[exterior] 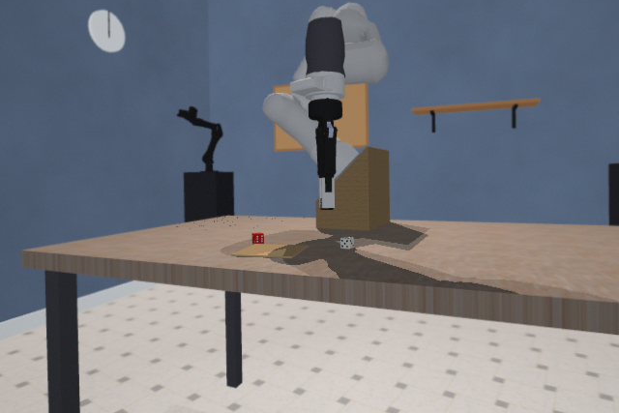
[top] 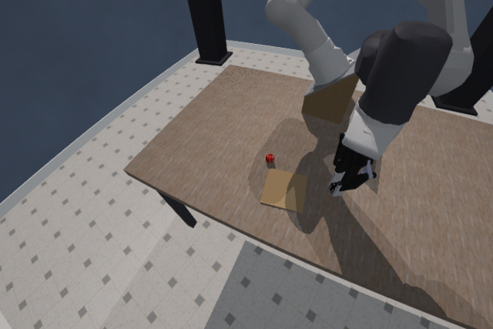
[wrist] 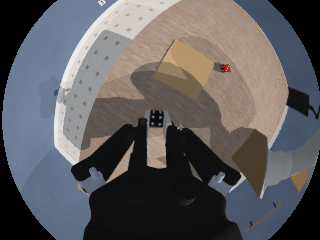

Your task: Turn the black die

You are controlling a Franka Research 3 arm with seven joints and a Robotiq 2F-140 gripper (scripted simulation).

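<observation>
Right now my hand is 140 mm to the left of the tan mat, 140 mm above it and 10 mm past it. From my hand the other things lie so: black die: 20 mm below; then white die: 120 mm below, 90 mm behind, 30 mm to the left; then red die: 220 mm to the right, 120 mm below, 120 mm behind.
</observation>
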